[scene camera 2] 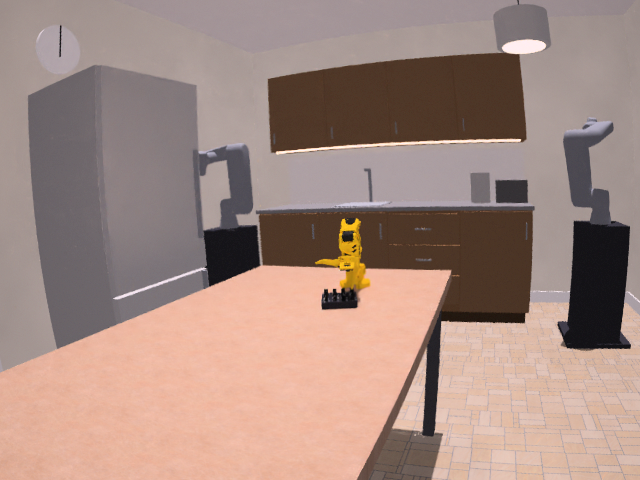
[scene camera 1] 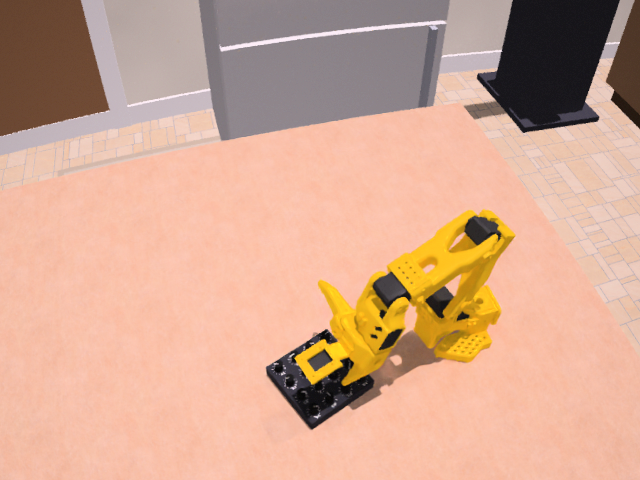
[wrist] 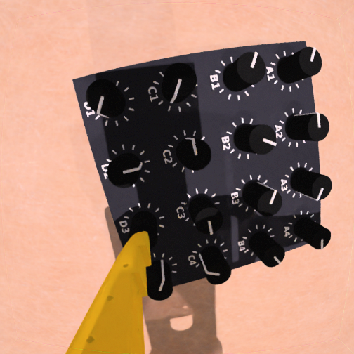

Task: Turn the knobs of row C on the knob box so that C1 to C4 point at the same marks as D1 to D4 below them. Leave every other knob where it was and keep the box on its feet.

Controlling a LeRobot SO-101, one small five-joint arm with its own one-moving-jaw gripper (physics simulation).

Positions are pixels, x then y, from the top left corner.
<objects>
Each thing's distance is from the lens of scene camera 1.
black knob box [scene camera 1: 316, 403]: 0.76 m
</objects>
